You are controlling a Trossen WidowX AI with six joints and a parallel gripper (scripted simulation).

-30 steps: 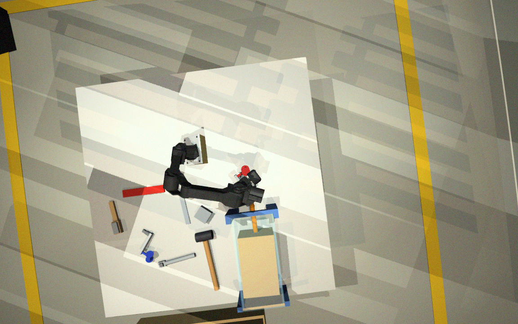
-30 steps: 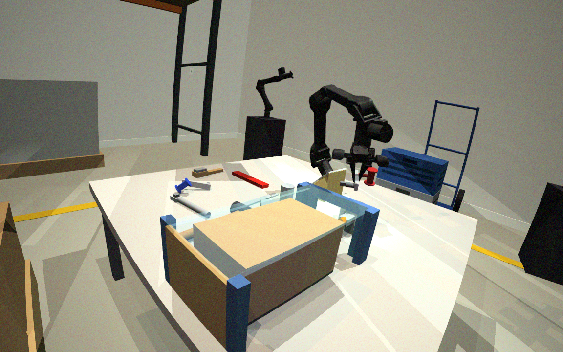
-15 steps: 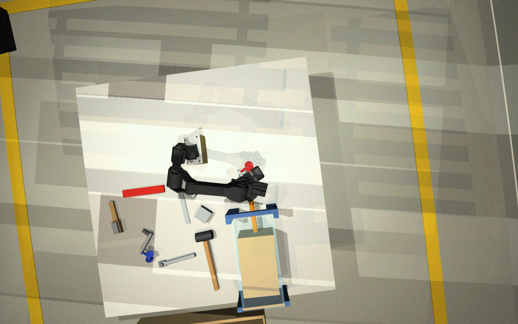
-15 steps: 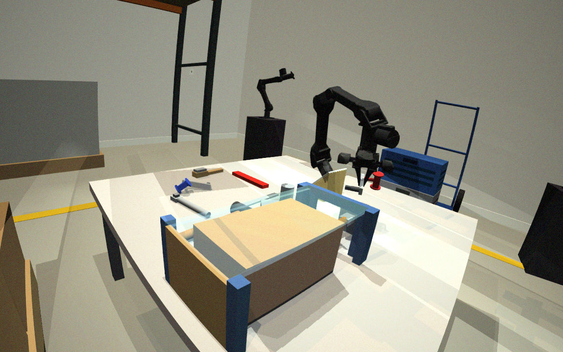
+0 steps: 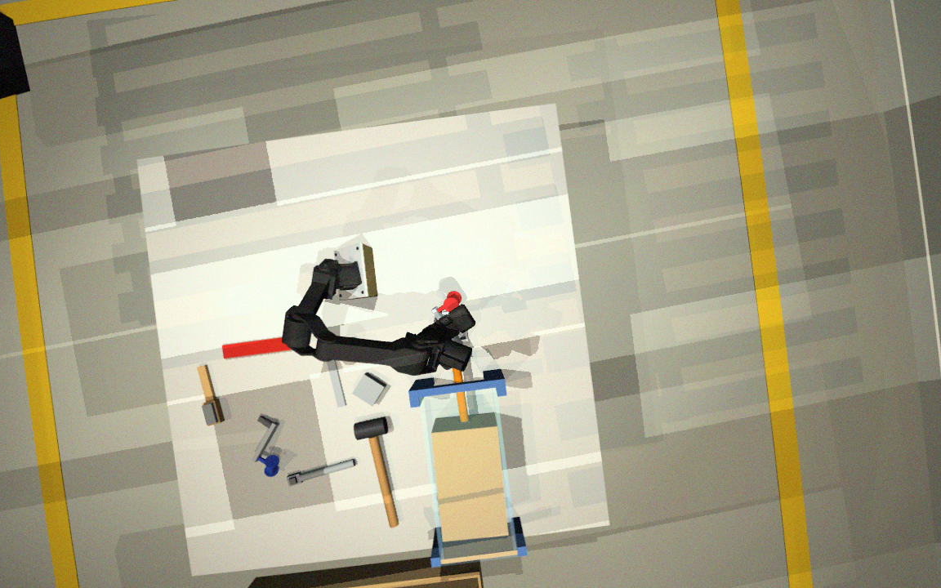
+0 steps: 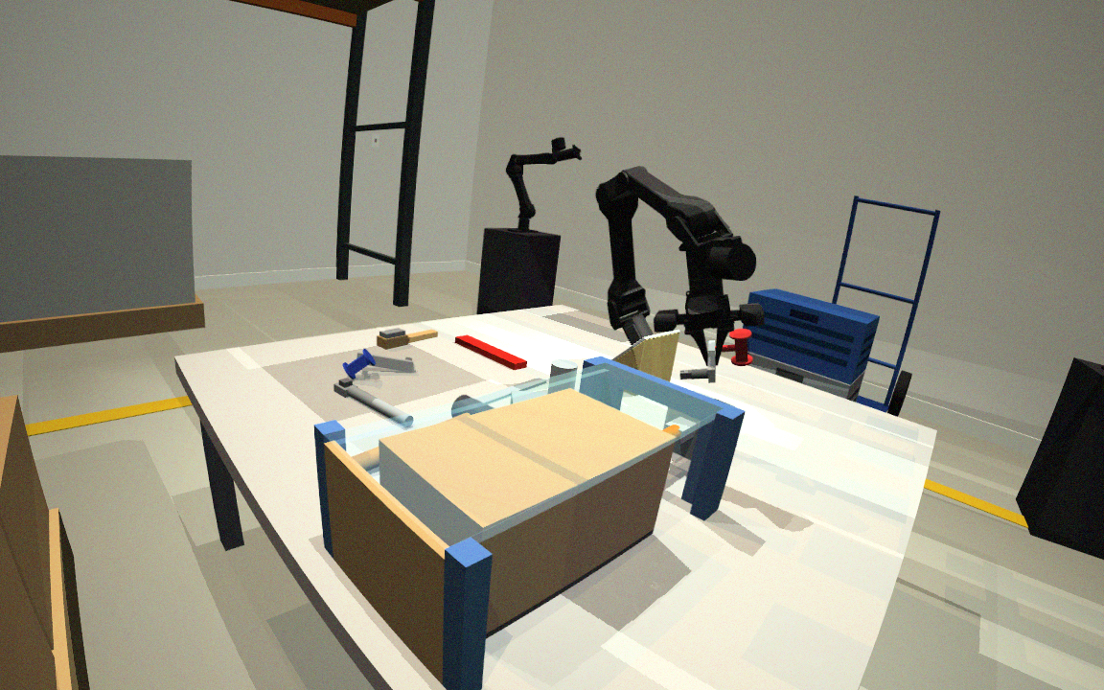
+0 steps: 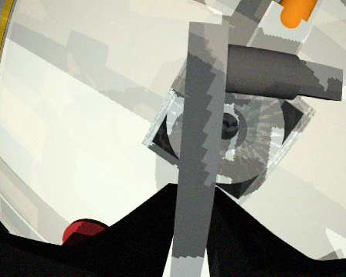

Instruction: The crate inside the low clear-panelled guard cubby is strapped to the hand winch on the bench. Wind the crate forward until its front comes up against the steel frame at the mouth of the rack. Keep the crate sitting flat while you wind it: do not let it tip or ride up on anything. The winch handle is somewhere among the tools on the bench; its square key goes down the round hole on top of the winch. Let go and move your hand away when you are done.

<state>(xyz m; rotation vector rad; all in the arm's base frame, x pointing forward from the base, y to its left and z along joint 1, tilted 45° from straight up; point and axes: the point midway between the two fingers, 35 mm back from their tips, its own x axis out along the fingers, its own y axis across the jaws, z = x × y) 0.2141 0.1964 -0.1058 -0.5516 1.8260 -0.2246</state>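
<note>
My gripper tip is 1 cm below the red-knobbed winch handle and 1 cm past it. From my gripper tip the other things lie so: grey block: 29 cm to the right, 14 cm below, 13 cm ahead; then winch: 13 cm below, 1 cm behind; then red knob: 5 cm behind, 3 cm above, 2 cm to the left.
</note>
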